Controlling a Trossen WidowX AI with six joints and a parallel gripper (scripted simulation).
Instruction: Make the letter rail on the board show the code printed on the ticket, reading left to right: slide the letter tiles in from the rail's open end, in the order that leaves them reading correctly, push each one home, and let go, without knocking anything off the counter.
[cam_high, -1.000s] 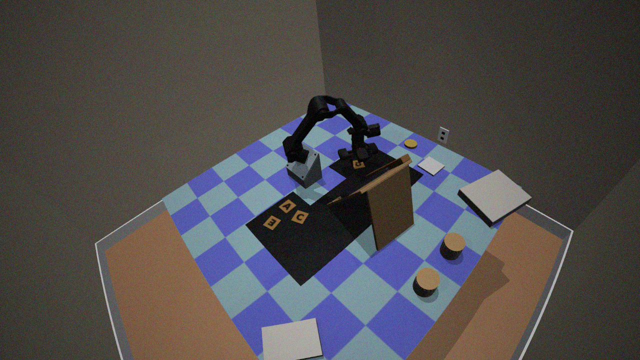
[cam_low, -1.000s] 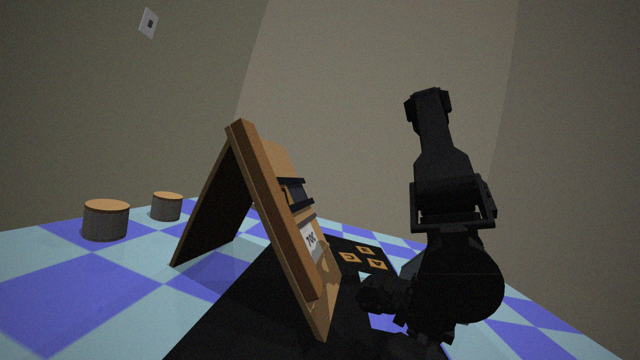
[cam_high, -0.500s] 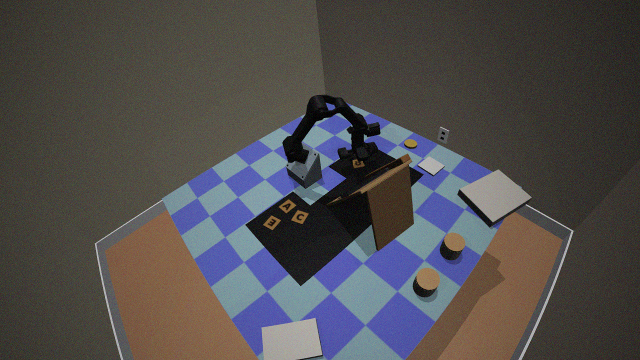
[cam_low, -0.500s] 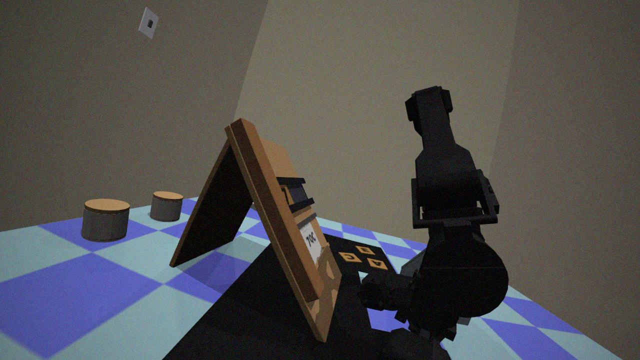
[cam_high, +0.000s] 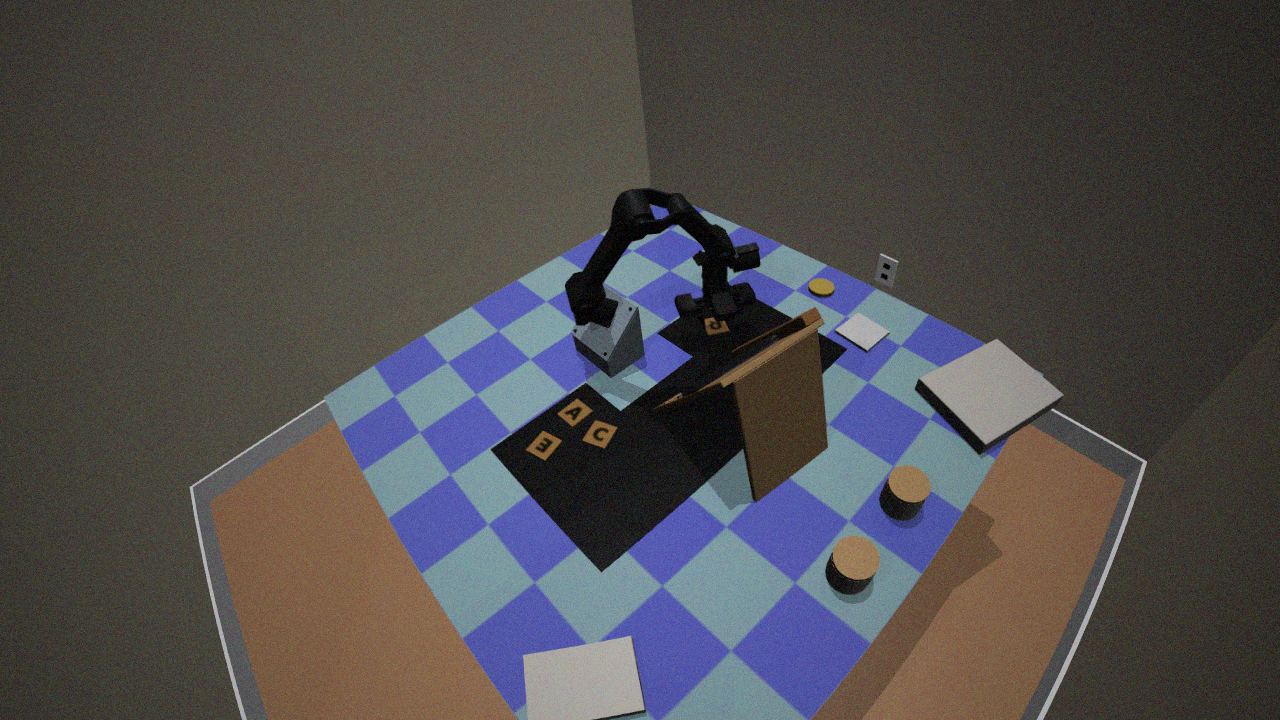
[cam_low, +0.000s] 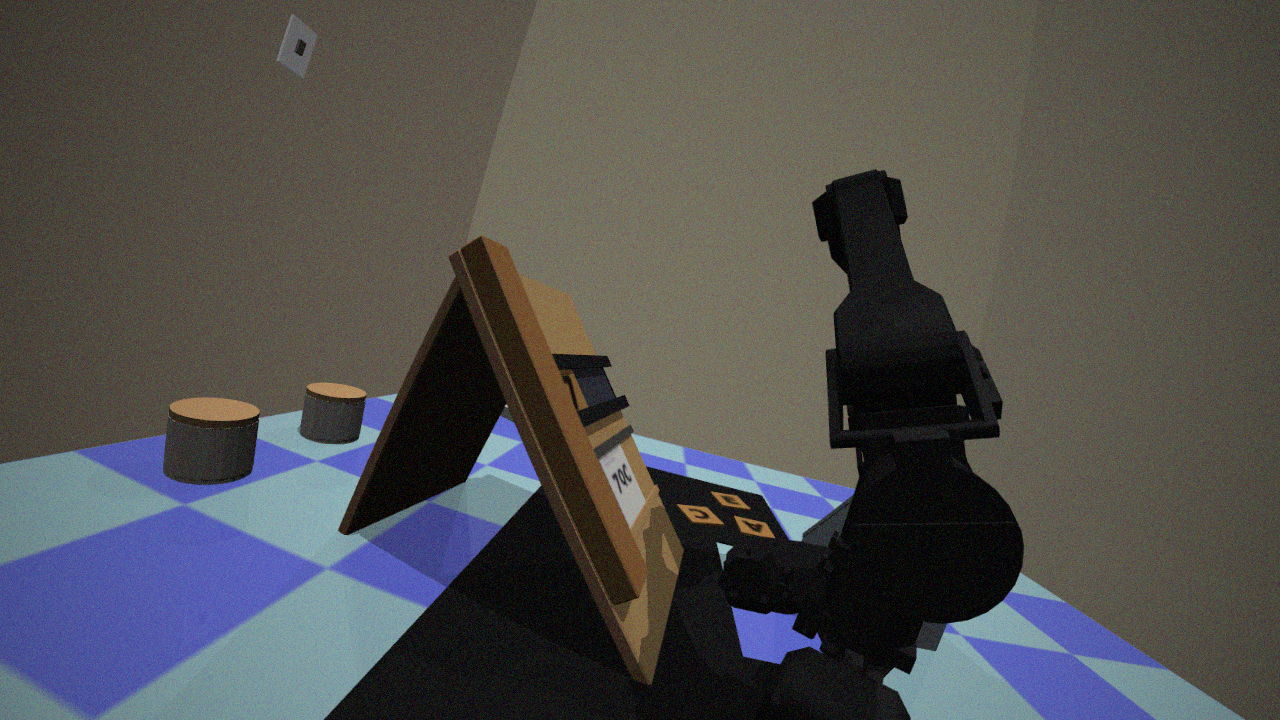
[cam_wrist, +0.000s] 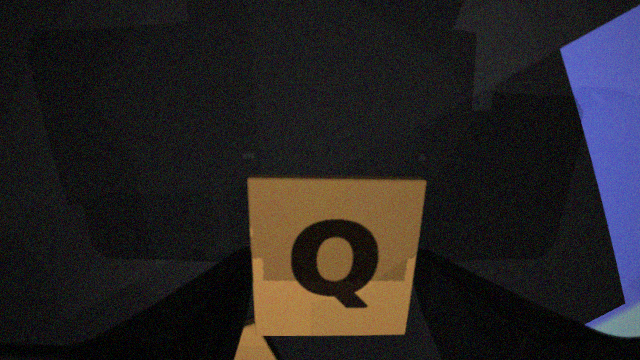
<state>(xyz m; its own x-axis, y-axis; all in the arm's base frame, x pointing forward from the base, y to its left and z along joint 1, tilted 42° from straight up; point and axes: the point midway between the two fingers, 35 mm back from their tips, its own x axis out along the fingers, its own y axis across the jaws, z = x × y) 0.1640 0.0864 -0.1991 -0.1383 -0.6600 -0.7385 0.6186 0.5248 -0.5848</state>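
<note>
The white ticket lies 21 cm to the right of my gripper tip, 14 cm ahead of it and 9 cm above it. The rest, counted from my gripper tip: black mat: 22 cm to the right, 3 cm ahead, 1 cm below; small white plate: 31 cm ahead, 20 cm to the left, 1 cm below; q tile: right at my gripper tip.
</note>
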